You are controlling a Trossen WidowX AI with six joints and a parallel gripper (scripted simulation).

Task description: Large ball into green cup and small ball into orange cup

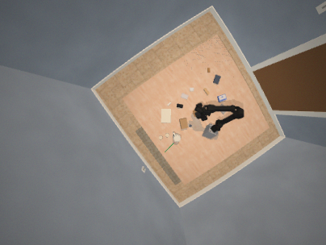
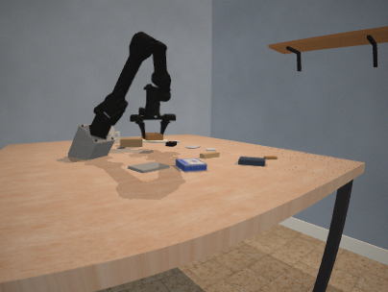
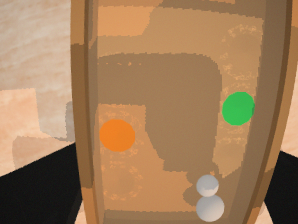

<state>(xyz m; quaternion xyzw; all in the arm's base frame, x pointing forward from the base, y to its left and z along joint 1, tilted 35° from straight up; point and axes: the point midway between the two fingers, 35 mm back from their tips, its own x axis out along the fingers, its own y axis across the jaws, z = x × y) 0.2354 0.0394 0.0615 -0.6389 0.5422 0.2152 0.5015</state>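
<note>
My hand is 30 mm above the wooden puzzle and 10 mm to the right of it. From my hand the other things lie so: dark blue block 400 mm to the right, 150 mm ahead, 80 mm below; then grey plate 250 mm to the right, 160 mm behind, 90 mm below; then cream sheet 310 mm to the left, 190 mm ahead, 90 mm below.
</note>
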